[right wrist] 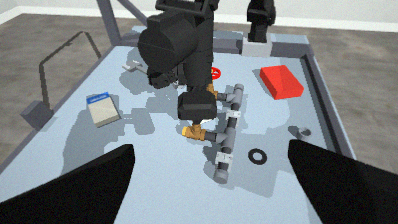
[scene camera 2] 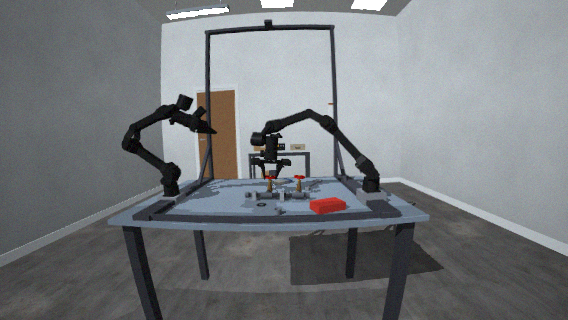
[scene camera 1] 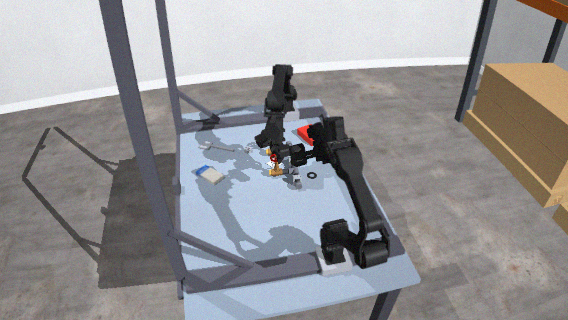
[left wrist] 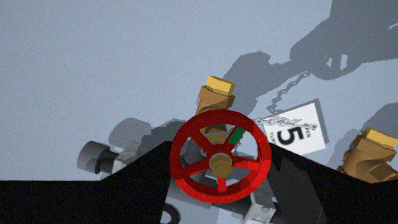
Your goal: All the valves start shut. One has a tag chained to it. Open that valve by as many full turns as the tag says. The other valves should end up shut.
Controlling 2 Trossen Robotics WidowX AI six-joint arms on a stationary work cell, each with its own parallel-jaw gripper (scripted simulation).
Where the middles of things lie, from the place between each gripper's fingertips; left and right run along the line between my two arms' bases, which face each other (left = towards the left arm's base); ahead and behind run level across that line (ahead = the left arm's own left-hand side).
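Scene:
From the white tag (left wrist: 300, 140), my left gripper is 8 cm to the right of it and 11 cm above it. Counting from my left hand, there's a red block (right wrist: 281, 83) 25 cm to the left, 20 cm ahead and 10 cm below, and a blue-and-beige box (right wrist: 101, 107) that's 4 cm to the left, 28 cm behind and 11 cm below.
My right hand (scene camera 1: 308, 145) is 8 cm past the white tag, 35 cm to the right of it and 32 cm above it. The red block is 12 cm ahead of my right hand, 52 cm to the left of it and 31 cm below it, and the blue-and-beige box is 30 cm to the left of that hand, 36 cm behind it and 32 cm below it.

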